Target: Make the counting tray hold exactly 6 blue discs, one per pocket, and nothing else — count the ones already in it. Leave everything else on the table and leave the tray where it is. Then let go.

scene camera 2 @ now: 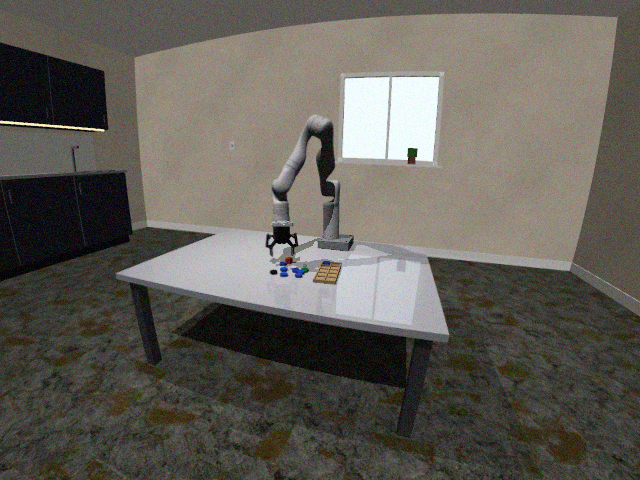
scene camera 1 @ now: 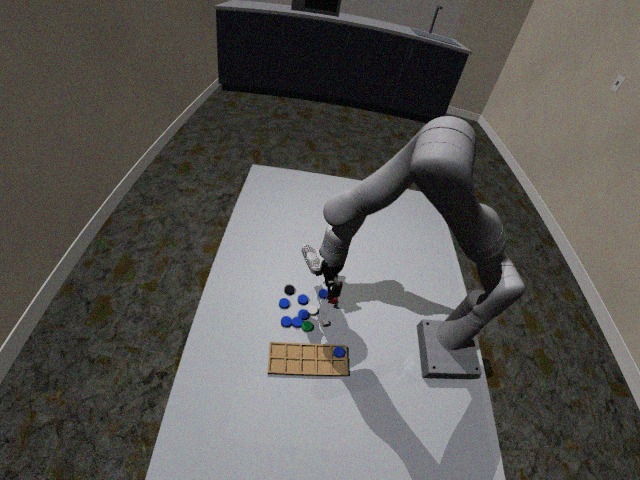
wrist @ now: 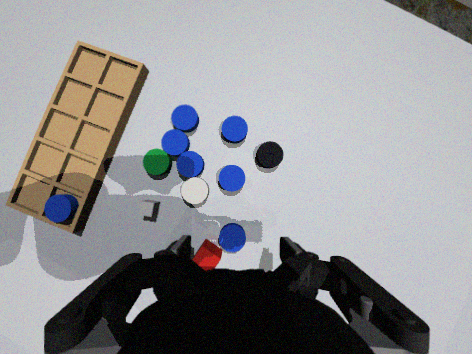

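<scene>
The wooden tray [scene camera 1: 293,365] [scene camera 2: 322,277] [wrist: 60,126] has two rows of square pockets. One blue disc [scene camera 1: 339,351] [scene camera 2: 326,262] [wrist: 61,208] sits in a corner pocket at its robot-side end; the other pockets are empty. Several loose blue discs lie on the table beside it, three of them in a close row, one of these [wrist: 175,142] in the middle. My gripper [scene camera 1: 333,294] [scene camera 2: 282,253] [wrist: 235,245] is open and empty, above the table. In the wrist view the nearest loose blue disc [wrist: 232,237] [scene camera 1: 323,293] [scene camera 2: 282,263] shows between its fingertips, below them.
A red cube [scene camera 1: 333,300] [scene camera 2: 288,260] [wrist: 207,256] lies close beside that nearest disc. A white disc [scene camera 1: 313,310] [wrist: 194,190], a green disc [scene camera 1: 307,326] [wrist: 156,161], a black disc [scene camera 1: 289,289] [wrist: 269,154] and a small white cube [scene camera 1: 325,322] [wrist: 149,210] lie among the loose blue discs.
</scene>
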